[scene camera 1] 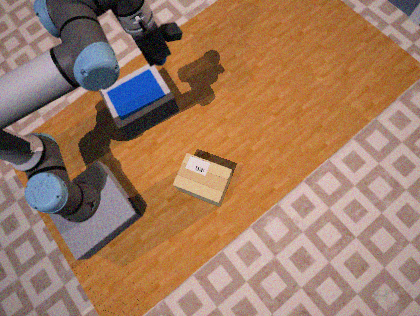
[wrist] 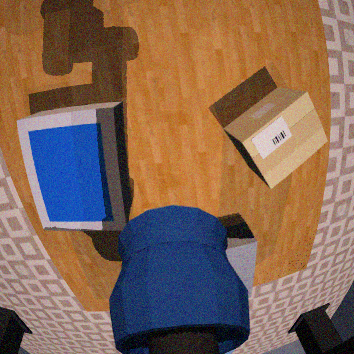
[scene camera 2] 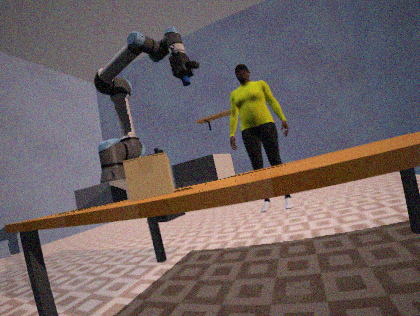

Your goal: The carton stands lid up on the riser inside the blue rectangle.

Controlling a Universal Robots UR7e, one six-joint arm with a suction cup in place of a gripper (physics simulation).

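Where they show: end effector, tool point: (wrist: pixel 172 250) (scene camera 2: pixel 186 84); arm's base, origin of the base link: (scene camera 1: pixel 79 202) (scene camera 2: pixel 115 183).
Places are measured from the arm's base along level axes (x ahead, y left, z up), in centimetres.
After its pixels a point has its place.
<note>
The cardboard carton (scene camera 1: pixel 204 179) @(x 44.4, y -17.2, z 3.2 cm) (scene camera 2: pixel 149 177) @(x 50.0, y -22.6, z -3.3 cm) (wrist: pixel 292 137) @(x 44.8, y -16.5, z 3.2 cm) stands on the wooden table, apart from the riser. A face with a white barcode label and lengthwise bands points up; I cannot tell whether it is the lid. The grey riser (scene camera 1: pixel 150 116) @(x 38.5, y 17.5, z -0.9 cm) (scene camera 2: pixel 223 165) @(x 50.4, y 26.1, z -3.1 cm) (wrist: pixel 118 172) @(x 38.4, y 17.6, z 2.7 cm) bears the blue rectangle (scene camera 1: pixel 137 93) @(x 38.6, y 27.4, z 2.8 cm) (wrist: pixel 70 175) @(x 38.3, y 27.2, z 2.8 cm) on its pale top, and no carton stands on it. My suction gripper (scene camera 1: pixel 163 60) (scene camera 2: pixel 186 81) (wrist: pixel 174 216) is open, with nothing on its blue cup. It hangs high above the table, near the riser's far end in scene camera 1.
The grey arm base block (scene camera 1: pixel 92 225) @(x 0.8, y -10.4, z 0.0 cm) (scene camera 2: pixel 92 196) @(x 4.0, y -16.4, z -4.7 cm) (wrist: pixel 245 262) @(x 9.0, y -12.6, z 0.0 cm) stands on the table (scene camera 1: pixel 300 90) @(x 99.9, y -1.5, z -9.3 cm) (scene camera 2: pixel 300 177) @(x 92.3, y -32.1, z -10.2 cm) (wrist: pixel 170 125) @(x 44.4, y 7.0, z -9.2 cm) near the carton. A person in a yellow top (scene camera 2: pixel 256 107) stands behind the table. Shadows of the arm lie around the riser.
</note>
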